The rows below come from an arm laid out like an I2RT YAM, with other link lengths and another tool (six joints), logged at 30 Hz.
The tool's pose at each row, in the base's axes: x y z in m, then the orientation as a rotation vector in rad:
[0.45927, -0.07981, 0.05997, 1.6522, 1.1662, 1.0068]
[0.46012, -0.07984, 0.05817, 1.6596, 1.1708, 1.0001]
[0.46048, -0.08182, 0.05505, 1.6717, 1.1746, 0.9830]
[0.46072, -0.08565, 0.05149, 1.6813, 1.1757, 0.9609]
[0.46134, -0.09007, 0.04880, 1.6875, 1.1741, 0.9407]
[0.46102, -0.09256, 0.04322, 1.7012, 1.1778, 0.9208]
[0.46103, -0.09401, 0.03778, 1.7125, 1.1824, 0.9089]
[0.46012, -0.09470, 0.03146, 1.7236, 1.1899, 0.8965]
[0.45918, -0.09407, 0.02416, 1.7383, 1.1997, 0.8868]
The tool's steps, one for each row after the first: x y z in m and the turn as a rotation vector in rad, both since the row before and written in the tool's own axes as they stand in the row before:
[-0.00007, -0.00146, 0.00136, 0.0088, -0.0027, -0.0005]
[-0.00223, -0.00243, 0.00171, 0.0134, -0.0105, -0.0023]
[-0.00407, -0.00249, 0.00216, 0.0110, -0.0151, -0.0050]
[-0.00439, -0.00144, 0.00242, 0.0069, -0.0149, -0.0050]
[-0.00307, -0.00480, 0.00223, 0.0152, -0.0122, -0.0025]
[-0.00193, -0.00474, 0.00235, 0.0127, -0.0061, -0.0006]
[-0.00154, -0.00598, 0.00175, 0.0143, -0.0049, -0.0021]
[-0.00037, -0.00713, 0.00190, 0.0176, -0.0019, 0.0002]

